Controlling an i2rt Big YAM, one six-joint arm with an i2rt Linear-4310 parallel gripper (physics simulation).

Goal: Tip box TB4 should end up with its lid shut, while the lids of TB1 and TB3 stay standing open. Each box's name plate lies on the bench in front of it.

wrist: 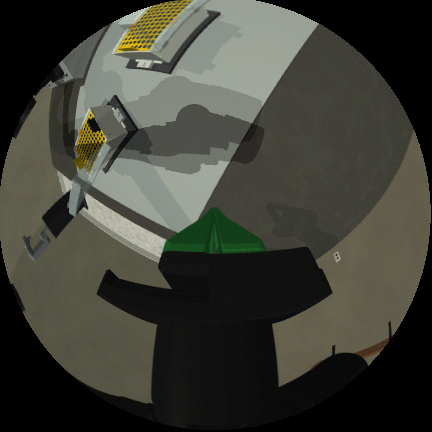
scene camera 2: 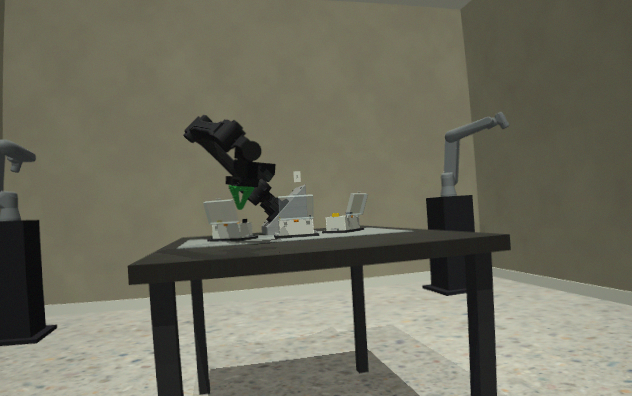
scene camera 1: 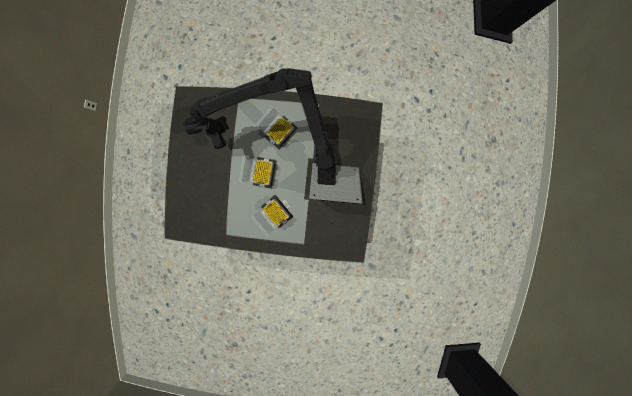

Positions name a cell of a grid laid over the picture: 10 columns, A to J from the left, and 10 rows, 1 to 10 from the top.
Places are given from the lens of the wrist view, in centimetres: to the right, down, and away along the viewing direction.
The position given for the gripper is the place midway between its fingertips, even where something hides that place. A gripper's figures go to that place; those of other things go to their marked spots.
gripper (wrist: E5): 0, 0, 13
lid (wrist: B5): -16, -3, 9
pale mat (wrist: E3): -4, -14, 17
The marked spots on the lid and the pale mat are 17 cm apart.
